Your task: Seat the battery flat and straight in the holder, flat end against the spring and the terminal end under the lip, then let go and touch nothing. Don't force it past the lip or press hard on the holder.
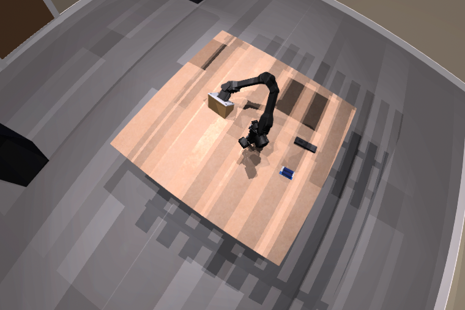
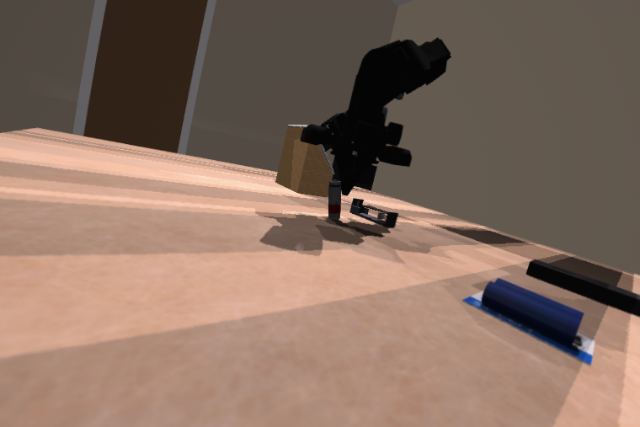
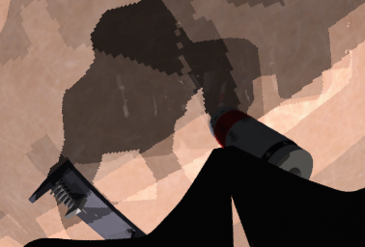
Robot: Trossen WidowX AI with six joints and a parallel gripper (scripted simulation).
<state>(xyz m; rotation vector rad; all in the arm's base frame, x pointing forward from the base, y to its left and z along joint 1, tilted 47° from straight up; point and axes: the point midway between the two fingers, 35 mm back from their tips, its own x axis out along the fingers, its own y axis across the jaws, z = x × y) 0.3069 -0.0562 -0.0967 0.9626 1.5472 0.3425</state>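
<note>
Now: the battery 1 cm to the right of my gripper tip, 1 cm below it and 1 cm behind it. Also, from my gripper tip: card: 30 cm ahead, 3 cm below, 2 cm to the right.
</note>
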